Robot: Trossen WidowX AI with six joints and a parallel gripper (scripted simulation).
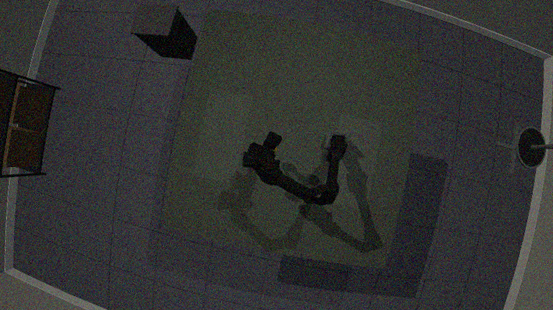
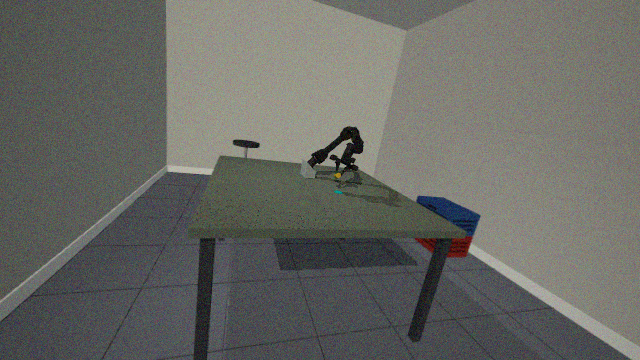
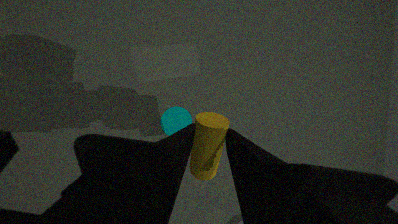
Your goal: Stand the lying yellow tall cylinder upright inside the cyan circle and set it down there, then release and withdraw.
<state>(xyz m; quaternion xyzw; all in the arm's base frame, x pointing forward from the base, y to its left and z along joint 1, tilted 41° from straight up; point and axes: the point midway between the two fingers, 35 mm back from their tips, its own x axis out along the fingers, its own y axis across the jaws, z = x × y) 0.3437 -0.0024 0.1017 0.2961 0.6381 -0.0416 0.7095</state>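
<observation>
The cyan circle lies 120 mm below my gripper tip and 30 mm to the left of it. The rest, counted from my gripper tip: yellow tall cylinder (20 mm behind, 10 mm to the left, 10 mm below).
</observation>
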